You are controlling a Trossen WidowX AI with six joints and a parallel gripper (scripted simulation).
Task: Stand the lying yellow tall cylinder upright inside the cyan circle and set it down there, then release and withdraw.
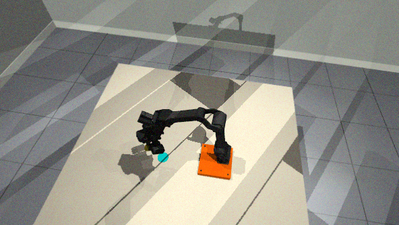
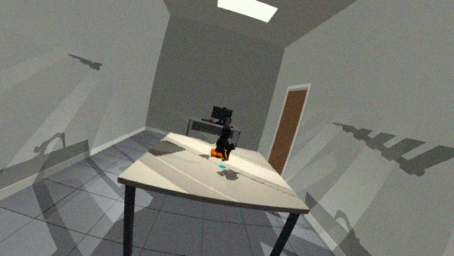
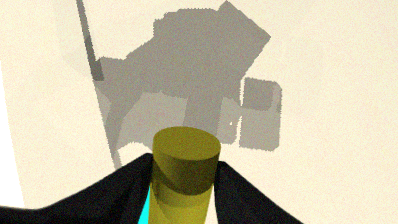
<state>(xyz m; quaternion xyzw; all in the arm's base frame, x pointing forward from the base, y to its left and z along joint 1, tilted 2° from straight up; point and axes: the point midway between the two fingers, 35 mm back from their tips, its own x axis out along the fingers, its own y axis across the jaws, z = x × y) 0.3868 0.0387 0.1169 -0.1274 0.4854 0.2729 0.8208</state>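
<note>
My gripper tip is now 110 mm above the cyan circle, 70 mm past it and 10 mm to the left of it. The rest, counted from my gripper tip: yellow tall cylinder 10 mm to the right, 10 mm below, 10 mm behind.
</note>
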